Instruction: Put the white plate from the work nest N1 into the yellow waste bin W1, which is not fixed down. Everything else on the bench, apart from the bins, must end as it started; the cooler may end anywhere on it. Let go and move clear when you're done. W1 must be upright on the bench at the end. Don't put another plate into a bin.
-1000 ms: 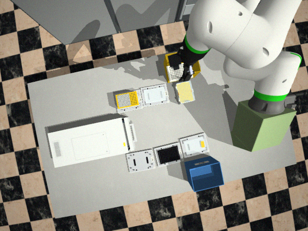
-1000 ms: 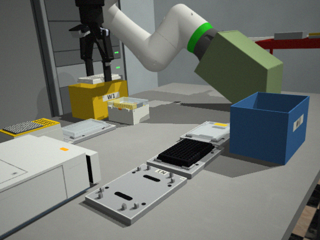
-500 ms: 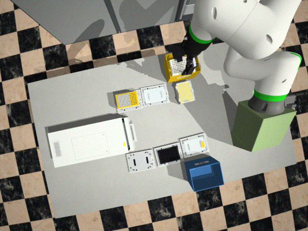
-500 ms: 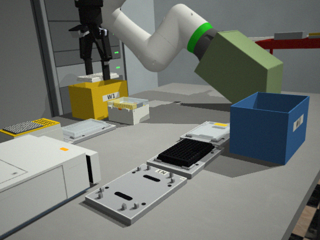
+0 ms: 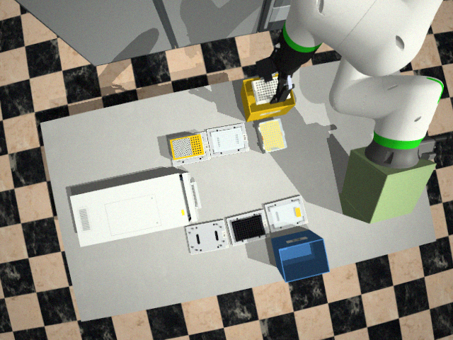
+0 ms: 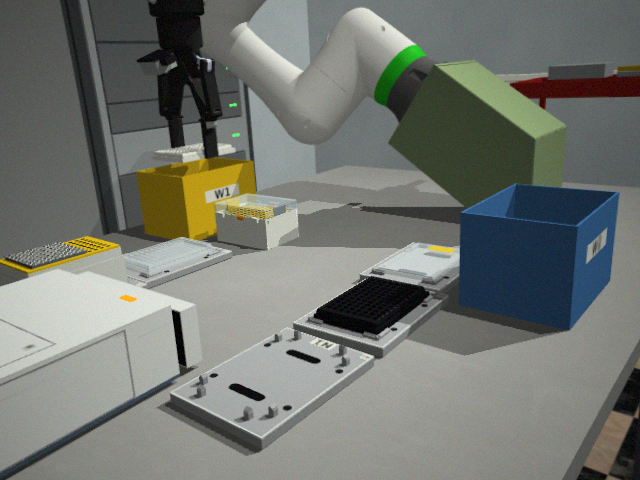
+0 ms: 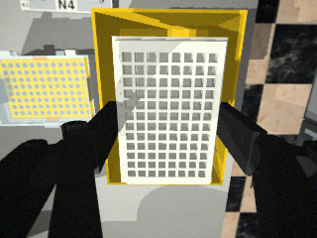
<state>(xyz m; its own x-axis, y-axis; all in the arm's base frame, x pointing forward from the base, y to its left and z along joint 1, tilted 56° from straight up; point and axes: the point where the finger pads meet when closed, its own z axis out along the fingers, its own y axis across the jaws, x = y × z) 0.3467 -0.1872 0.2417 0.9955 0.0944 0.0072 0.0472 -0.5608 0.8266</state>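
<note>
My gripper is now 130 mm above the yellow waste bin W1. Also, from my hand: yellow-grey rack (340 mm ahead, 140 mm to the left, 110 mm below); then white plate (20 mm below); then clear plate (180 mm ahead, 140 mm to the left, 150 mm below).
</note>
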